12 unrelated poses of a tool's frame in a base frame.
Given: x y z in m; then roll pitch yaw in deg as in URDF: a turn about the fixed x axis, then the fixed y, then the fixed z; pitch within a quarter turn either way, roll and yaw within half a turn.
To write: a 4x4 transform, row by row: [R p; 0 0 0 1], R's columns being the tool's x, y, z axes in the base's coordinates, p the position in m. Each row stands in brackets. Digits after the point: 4 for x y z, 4 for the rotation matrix.
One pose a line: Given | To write
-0.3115 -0.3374 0.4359 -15.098 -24.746 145.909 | [[-0.7521 -0.6315 0.1887 -0.3115], [0.5090 -0.7384 -0.4422 -0.3374], [0.4186 -0.2366 0.8768 0.4359], [0 0 0 1]]
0.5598 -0.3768 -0.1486 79.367 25.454 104.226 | [[-0.2219 -0.2827 0.9332 0.5598], [0.8752 0.3641 0.3184 -0.3768], [-0.4298 0.8874 0.1666 -0.1486], [0 0 0 1]]
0.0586 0.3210 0.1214 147.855 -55.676 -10.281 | [[0.5548 -0.5835 0.5931 0.0586], [-0.1006 -0.7547 -0.6483 0.3210], [0.8259 0.3000 -0.4774 0.1214], [0 0 0 1]]
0.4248 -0.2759 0.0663 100.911 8.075 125.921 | [[-0.5809 0.0724 0.8108 0.4248], [0.8018 0.2227 0.5545 -0.2759], [-0.1405 0.9722 -0.1874 0.0663], [0 0 0 1]]
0.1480 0.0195 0.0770 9.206 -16.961 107.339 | [[-0.2851 -0.9284 0.2385 0.1480], [0.9130 -0.3387 -0.2272 0.0195], [0.2917 0.1530 0.9442 0.0770], [0 0 0 1]]
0.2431 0.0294 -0.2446 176.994 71.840 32.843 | [[0.2619 0.5835 -0.7688 0.2431], [0.1690 -0.8120 -0.5587 0.0294], [-0.9502 0.0163 -0.3112 -0.2446], [0 0 0 1]]
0.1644 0.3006 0.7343 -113.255 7.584 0.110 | [[0.9913 -0.1205 -0.0539 0.1644], [0.0019 -0.3951 0.9187 0.3006], [-0.1320 -0.9107 -0.3914 0.7343], [0 0 0 1]]
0.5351 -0.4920 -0.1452 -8.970 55.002 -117.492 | [[-0.2648 0.9352 -0.2352 0.5351], [-0.5088 -0.3427 -0.7898 -0.4920], [-0.8192 -0.0894 0.5665 -0.1452], [0 0 0 1]]
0.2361 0.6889 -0.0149 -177.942 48.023 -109.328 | [[-0.2214 -0.9342 0.2798 0.2361], [-0.6311 0.3560 0.6892 0.6889], [-0.7434 -0.0240 -0.6684 -0.0149], [0 0 0 1]]
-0.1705 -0.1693 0.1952 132.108 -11.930 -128.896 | [[-0.6143 -0.4256 -0.6644 -0.1705], [-0.7615 0.5404 0.3580 -0.1693], [0.2067 0.7259 -0.6560 0.1952], [0 0 0 1]]
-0.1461 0.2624 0.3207 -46.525 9.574 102.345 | [[-0.2108 -0.6463 -0.7334 -0.1461], [0.9633 -0.2650 -0.0434 0.2624], [-0.1663 -0.7156 0.6785 0.3207], [0 0 0 1]]
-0.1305 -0.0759 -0.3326 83.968 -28.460 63.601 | [[0.3909 -0.3048 0.8685 -0.1305], [0.7875 -0.3778 -0.4870 -0.0759], [0.4765 0.8743 0.0924 -0.3326], [0 0 0 1]]
